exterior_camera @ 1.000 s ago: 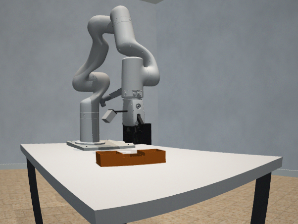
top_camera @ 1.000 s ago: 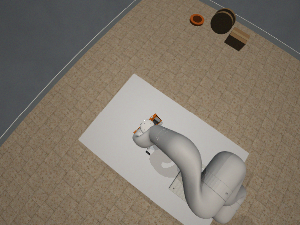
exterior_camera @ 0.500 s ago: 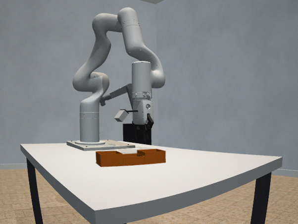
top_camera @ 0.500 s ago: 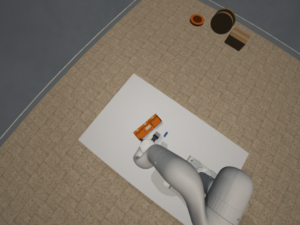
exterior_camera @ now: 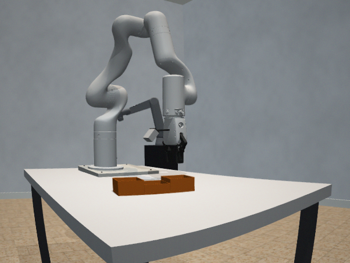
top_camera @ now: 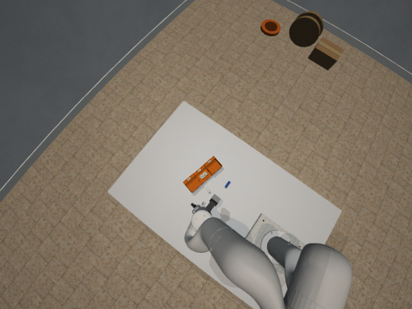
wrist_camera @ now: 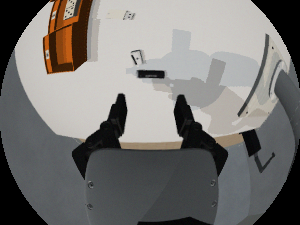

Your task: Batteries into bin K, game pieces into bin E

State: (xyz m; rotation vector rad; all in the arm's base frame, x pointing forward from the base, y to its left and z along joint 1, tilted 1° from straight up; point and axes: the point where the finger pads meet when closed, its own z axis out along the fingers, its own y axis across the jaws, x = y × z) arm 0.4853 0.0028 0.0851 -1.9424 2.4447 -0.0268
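My gripper is now 9 cm above the black battery. The rest, counted from my hand: blue battery: 7 cm behind, 21 cm to the right, 9 cm below; then bin: 10 cm ahead, 20 cm to the right, 7 cm below.
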